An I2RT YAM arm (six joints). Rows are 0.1 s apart.
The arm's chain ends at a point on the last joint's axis. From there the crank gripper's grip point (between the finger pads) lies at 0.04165 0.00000 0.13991 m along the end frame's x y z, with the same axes.
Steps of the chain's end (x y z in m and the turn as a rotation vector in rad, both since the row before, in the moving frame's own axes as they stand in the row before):
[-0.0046 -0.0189 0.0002 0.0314 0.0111 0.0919]
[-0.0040 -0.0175 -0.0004 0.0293 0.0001 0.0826]
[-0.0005 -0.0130 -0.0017 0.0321 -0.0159 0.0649]
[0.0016 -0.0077 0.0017 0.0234 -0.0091 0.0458]
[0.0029 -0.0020 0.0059 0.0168 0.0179 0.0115]
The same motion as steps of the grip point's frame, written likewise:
[-0.0030 -0.0194 -0.0003 0.0314 0.0111 0.0919]
[-0.0040 -0.0182 -0.0004 0.0293 0.0001 0.0826]
[-0.0027 -0.0149 -0.0011 0.0321 -0.0159 0.0649]
[0.0004 -0.0091 0.0021 0.0234 -0.0091 0.0458]
[0.0054 -0.0039 0.0051 0.0168 0.0179 0.0115]

